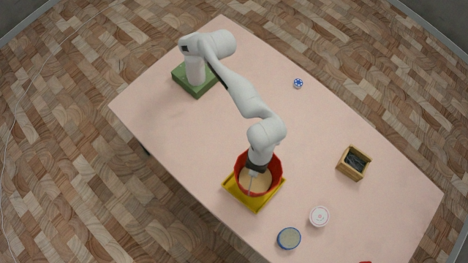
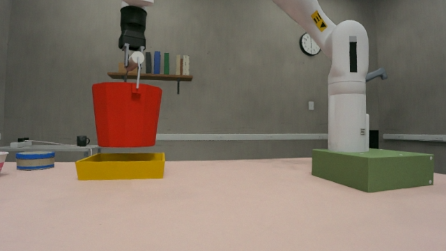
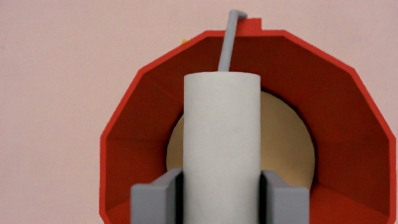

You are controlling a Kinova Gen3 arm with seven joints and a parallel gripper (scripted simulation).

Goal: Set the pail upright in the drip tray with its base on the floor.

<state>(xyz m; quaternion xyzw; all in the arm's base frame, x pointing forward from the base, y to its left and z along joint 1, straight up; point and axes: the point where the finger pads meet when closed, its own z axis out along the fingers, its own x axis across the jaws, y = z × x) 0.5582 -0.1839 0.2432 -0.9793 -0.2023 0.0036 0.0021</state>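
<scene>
Right now my hand is 10 cm above the red pail and 1 cm short of it. Round my hand: yellow drip tray 31 cm below, 1 cm to the left, 1 cm ahead; then wooden box 42 cm to the left, 32 cm ahead, 28 cm below.
</scene>
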